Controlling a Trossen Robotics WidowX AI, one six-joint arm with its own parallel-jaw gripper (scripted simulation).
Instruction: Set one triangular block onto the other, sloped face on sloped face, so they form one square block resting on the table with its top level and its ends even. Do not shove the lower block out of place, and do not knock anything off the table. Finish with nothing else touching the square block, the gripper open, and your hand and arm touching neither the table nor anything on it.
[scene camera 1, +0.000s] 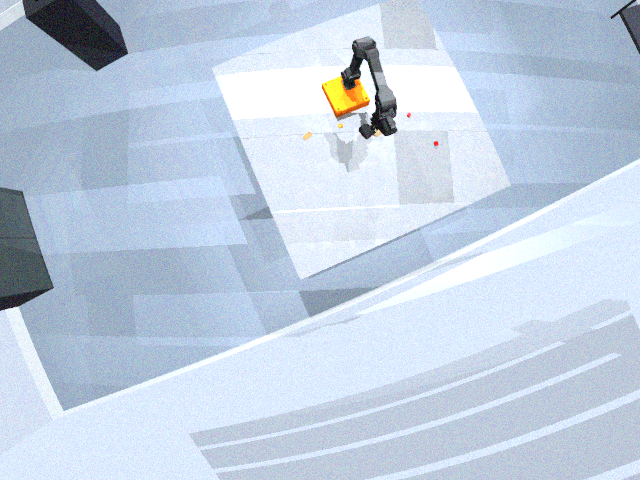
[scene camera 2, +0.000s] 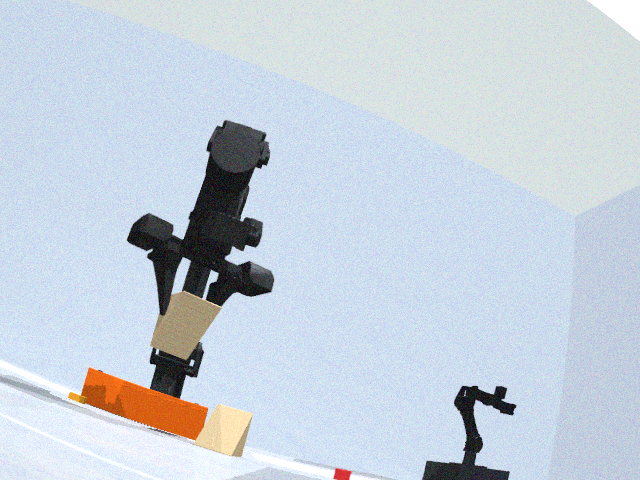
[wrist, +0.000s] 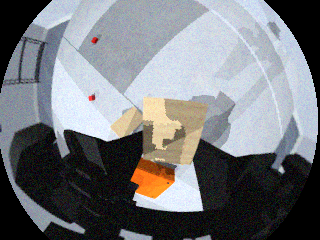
Scene:
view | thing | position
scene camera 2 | my gripper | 182, 323
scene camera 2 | tan triangular block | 188, 317
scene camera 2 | tan triangular block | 225, 432

